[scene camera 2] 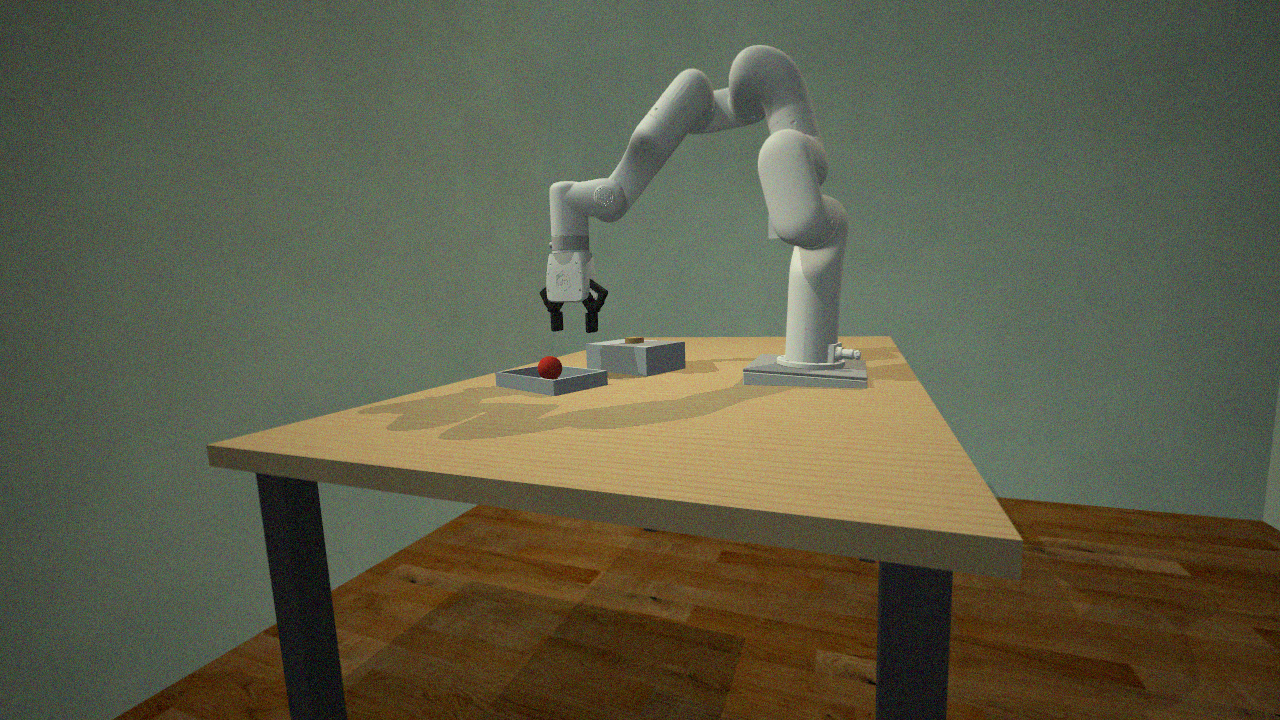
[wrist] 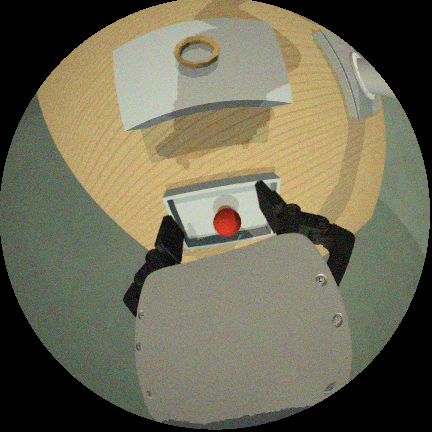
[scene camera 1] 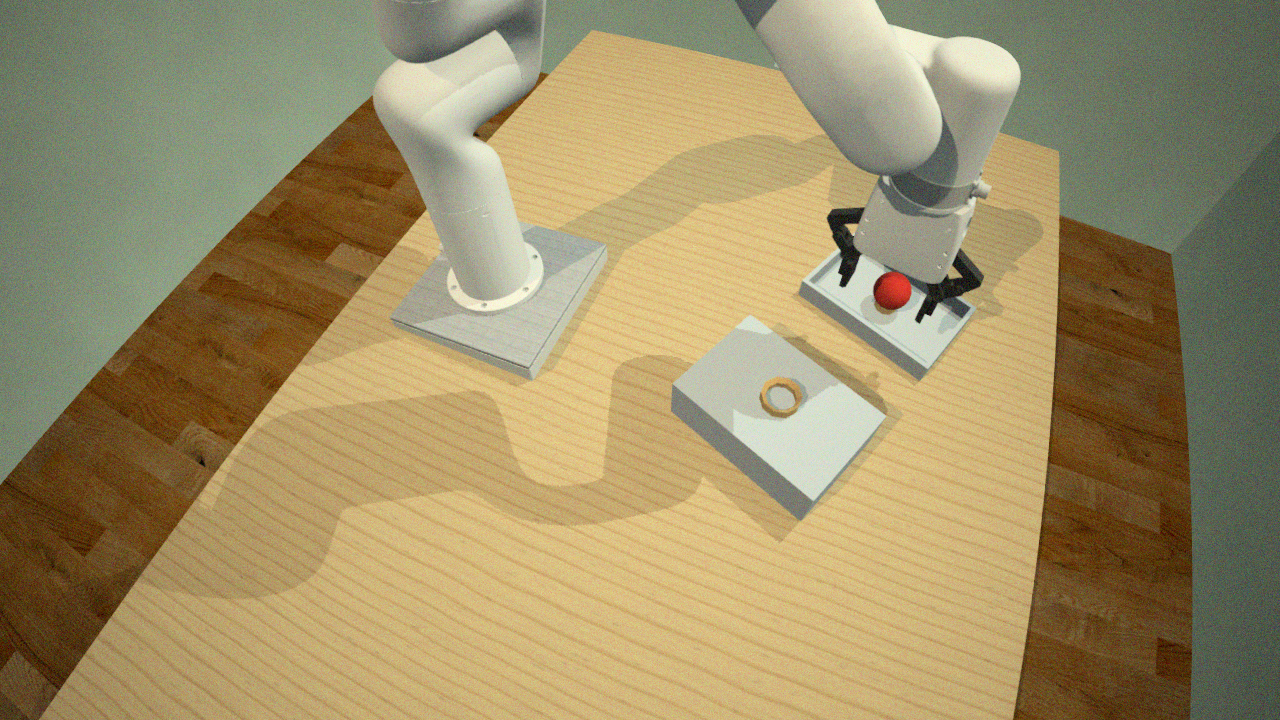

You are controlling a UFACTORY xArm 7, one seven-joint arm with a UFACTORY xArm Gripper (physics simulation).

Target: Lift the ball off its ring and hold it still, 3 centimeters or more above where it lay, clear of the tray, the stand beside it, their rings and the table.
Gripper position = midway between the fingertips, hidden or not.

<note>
In view: the gripper [scene camera 1: 883, 296], a red ball [scene camera 1: 892, 290], a grey stand [scene camera 1: 790, 426] and a shallow grey tray [scene camera 1: 914, 347].
The gripper shows as well in scene camera 2 [scene camera 2: 574, 331] and in the wrist view [wrist: 215, 209]. The grey stand is seen too in scene camera 2 [scene camera 2: 633, 355] and in the wrist view [wrist: 204, 64]. The shallow grey tray is seen too in scene camera 2 [scene camera 2: 572, 379] and in the wrist view [wrist: 193, 206].
</note>
